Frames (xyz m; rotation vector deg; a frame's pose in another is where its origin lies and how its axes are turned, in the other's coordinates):
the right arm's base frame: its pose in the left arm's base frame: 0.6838 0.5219 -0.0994 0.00 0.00 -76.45
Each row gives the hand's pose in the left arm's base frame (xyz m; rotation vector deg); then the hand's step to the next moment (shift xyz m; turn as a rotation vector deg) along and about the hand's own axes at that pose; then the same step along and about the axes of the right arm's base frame.
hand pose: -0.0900 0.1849 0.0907 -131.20 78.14 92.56
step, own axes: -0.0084 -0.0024 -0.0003 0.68 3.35 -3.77
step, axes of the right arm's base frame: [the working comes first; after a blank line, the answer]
step, axes of the left arm's base frame: 0.0011 0.0066 0.0056 0.69 -4.27 2.68

-0.0062 0.0027 0.0056 4.32 -0.33 2.68
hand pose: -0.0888 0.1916 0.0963 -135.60 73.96 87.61
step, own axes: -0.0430 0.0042 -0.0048 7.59 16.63 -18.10
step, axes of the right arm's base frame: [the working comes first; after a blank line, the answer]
step, axes of the left arm's base frame: -0.0064 0.0216 0.0372 3.66 -23.54 9.72

-0.0225 -0.0012 0.0372 23.74 -1.96 9.72
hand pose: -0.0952 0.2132 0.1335 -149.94 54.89 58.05
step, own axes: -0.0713 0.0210 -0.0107 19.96 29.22 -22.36
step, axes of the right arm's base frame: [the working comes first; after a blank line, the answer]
step, axes of the left arm's base frame: -0.0474 0.0157 0.0561 5.03 -41.17 5.63

-0.0264 -0.0423 0.0561 41.20 -4.76 5.63
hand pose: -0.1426 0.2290 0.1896 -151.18 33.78 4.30
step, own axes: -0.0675 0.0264 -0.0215 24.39 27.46 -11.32
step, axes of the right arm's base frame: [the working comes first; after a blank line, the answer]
step, axes of the left arm's base frame: -0.0732 -0.0041 0.0186 10.23 -36.80 -4.29

-0.0132 -0.0721 0.0186 38.17 1.33 -4.29
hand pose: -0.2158 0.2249 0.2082 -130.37 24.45 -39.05
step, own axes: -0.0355 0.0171 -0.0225 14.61 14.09 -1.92
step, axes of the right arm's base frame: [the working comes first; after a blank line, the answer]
step, axes of the left arm's base frame: -0.0435 -0.0070 -0.0109 9.20 -17.78 -3.83

-0.0034 -0.0439 -0.0109 19.45 4.78 -3.83
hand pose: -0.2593 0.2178 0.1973 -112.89 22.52 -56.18
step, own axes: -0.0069 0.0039 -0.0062 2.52 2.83 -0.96
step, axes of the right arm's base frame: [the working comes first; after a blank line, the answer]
step, axes of the left arm's base frame: -0.0088 -0.0016 -0.0047 1.15 -3.65 -0.80

-0.0005 -0.0089 -0.0047 3.82 0.26 -0.80
